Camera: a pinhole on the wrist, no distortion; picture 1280 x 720 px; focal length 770.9 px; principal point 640.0 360.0 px. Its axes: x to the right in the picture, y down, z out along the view. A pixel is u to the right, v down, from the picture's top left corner.
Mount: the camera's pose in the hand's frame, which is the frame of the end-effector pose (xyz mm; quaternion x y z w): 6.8 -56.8 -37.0 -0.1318 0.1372 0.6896 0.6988
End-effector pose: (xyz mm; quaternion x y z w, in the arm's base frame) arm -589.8 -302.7 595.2 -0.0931 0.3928 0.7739 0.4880
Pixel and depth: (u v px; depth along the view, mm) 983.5 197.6 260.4
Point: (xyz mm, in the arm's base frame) -706.5 -177.2 745.3
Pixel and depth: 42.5 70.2 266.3
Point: -451.1 3.1 654.2
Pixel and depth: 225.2 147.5 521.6
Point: -432.2 213.2 821.8
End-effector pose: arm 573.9 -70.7 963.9 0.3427 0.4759 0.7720 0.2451
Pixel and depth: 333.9 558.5 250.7
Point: 790.8 45.0 970.7
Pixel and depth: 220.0 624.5 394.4
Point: 973.8 117.7 957.7
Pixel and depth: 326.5 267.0 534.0
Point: 940.3 312.6 1100.2
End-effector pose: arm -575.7 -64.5 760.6 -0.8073 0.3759 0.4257 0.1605
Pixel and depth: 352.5 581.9 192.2
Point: -650.2 89.1 697.2
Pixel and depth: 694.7 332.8 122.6
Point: -610.7 -25.8 707.3
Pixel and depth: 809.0 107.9 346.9
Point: -781.8 -69.2 518.7
